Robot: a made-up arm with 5 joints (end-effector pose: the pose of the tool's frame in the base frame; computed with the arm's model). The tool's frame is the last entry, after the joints. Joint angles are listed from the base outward.
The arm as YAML. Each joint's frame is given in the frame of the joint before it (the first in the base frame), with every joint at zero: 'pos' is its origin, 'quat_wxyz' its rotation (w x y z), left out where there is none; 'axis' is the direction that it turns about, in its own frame. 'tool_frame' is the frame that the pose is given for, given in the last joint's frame.
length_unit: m
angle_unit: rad
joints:
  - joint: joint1
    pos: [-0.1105, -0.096, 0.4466]
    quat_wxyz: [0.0, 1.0, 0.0, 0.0]
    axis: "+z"
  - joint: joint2
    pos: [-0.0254, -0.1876, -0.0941]
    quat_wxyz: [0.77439, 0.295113, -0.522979, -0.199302]
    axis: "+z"
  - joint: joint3
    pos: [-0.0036, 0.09, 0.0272]
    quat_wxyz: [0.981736, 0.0, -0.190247, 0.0]
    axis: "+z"
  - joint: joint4
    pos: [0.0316, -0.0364, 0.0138]
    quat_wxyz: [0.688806, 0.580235, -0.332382, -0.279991]
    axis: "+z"
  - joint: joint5
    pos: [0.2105, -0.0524, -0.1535]
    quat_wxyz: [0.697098, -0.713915, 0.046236, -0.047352]
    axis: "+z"
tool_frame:
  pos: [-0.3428, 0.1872, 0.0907]
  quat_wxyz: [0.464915, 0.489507, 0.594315, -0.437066]
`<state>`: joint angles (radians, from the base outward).
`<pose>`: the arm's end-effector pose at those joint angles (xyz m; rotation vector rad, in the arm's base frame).
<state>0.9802 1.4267 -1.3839 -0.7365 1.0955</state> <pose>-0.0501 0.1922 0.6400 -0.4925 1.2984 -2.1077</pose>
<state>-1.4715 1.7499 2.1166 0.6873 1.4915</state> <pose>-0.2550 -0.2821 0.4671 1.0323 0.0424 0.3998</pose>
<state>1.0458 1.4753 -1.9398 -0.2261 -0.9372</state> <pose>0.4543 0.0331 0.2672 1.1693 -1.0776 -1.4111</pose>
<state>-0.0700 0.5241 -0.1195 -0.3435 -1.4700</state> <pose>-0.1085 0.2389 -0.1016 1.0363 -0.1227 -0.2440</pose>
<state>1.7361 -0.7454 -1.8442 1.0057 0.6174</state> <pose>0.2070 -0.1978 0.5045 0.3974 -2.1146 -0.9215</pose>
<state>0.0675 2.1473 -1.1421 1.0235 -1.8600</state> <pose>-0.5259 0.1705 0.0358 0.9582 0.6857 -0.1182</pose>
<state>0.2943 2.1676 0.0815 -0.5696 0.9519</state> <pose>-0.2091 0.2355 0.6159 2.5245 -0.5994 1.0065</pose>
